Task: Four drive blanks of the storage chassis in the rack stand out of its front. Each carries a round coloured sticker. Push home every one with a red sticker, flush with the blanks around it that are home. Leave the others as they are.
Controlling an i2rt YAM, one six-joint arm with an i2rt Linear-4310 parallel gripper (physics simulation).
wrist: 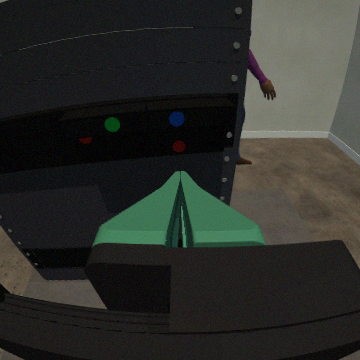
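Observation:
The dark storage chassis (30, 155) sits in the rack, with four round stickers on its blanks. A green sticker (112, 124) is at upper left and a blue sticker (176, 118) at upper right. A red sticker (179, 146) shows whole below the blue one. Another red sticker (85, 140) is at lower left; its lower part shows and its top is hidden. The front is too dark to tell how far each blank stands out. My gripper (179, 179) is shut and empty, its green fingertips in view just below the right red sticker.
The rack's right post (241, 60) has a column of round screws. Dark panels (120, 50) lie above the chassis, and a dark block (50, 210) juts out at lower left. A person's arm (257, 69) shows behind the rack, before a pale wall (305, 65).

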